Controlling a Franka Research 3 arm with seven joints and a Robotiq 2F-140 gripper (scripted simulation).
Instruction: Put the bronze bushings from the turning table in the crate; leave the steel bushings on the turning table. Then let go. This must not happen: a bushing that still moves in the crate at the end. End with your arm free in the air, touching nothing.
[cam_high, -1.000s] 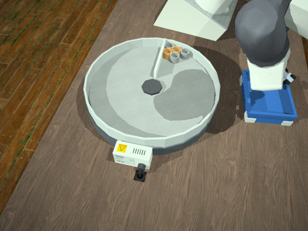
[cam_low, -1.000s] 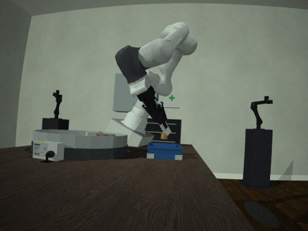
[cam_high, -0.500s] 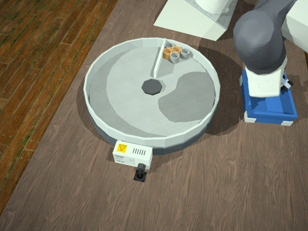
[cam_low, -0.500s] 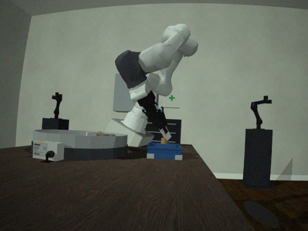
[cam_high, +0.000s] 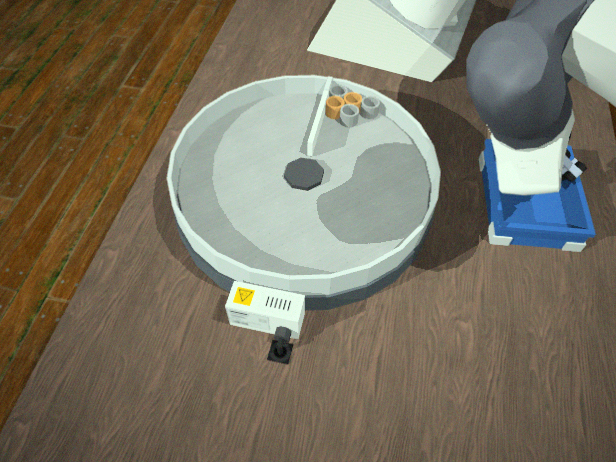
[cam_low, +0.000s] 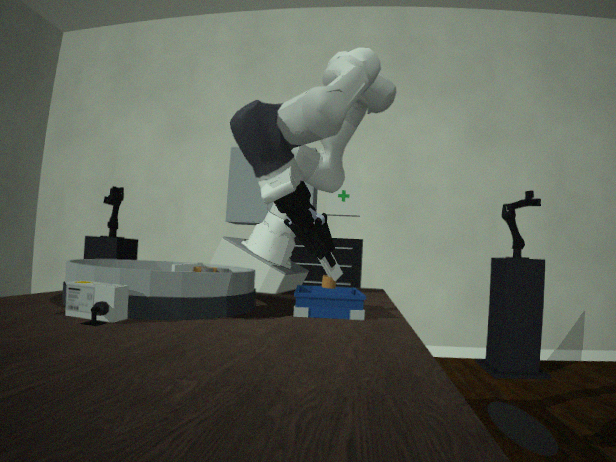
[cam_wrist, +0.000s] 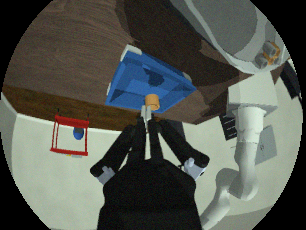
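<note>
Now: the blue crate 20 mm behind my hand and 80 mm below it. Round my hand: round turning table 50 mm ahead, 380 mm to the right, 50 mm below.
</note>
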